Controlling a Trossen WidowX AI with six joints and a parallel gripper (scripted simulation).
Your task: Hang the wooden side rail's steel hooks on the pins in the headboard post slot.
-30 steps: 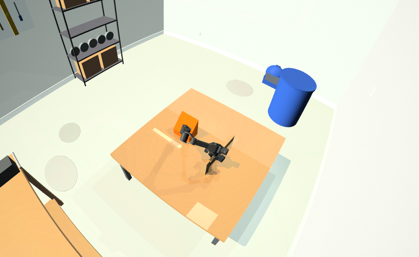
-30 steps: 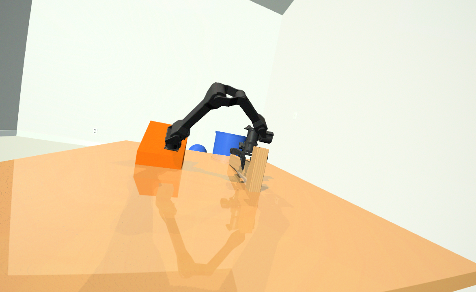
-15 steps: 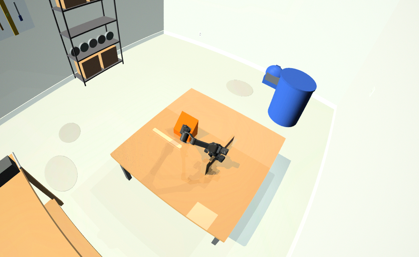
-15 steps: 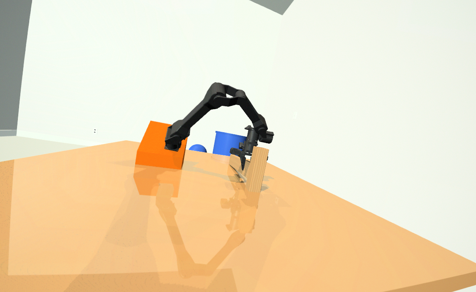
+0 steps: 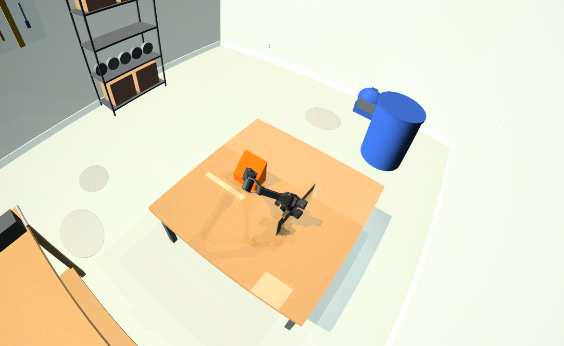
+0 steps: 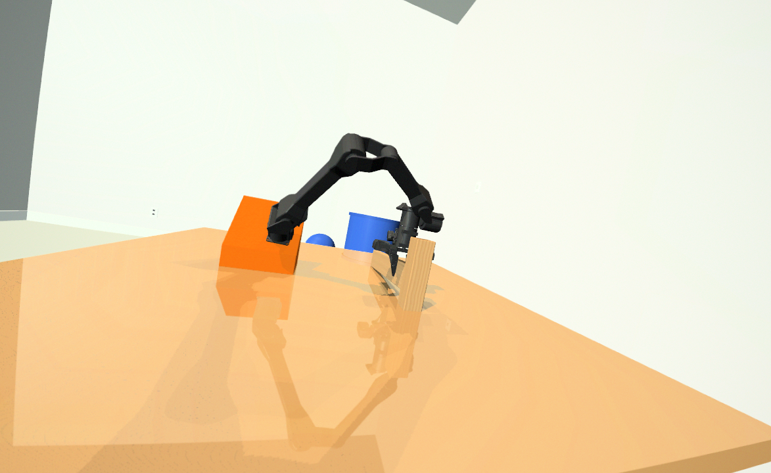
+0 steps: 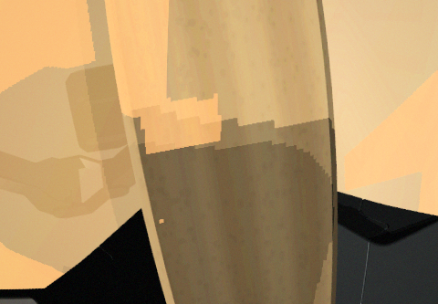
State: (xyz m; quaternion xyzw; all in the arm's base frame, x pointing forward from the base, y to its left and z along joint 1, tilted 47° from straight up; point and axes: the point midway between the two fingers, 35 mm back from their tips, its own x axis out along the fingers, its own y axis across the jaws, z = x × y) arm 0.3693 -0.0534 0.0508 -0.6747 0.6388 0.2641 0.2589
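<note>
Now: gripper tip 130 mm to the left of the headboard post and 40 mm below it.
</note>
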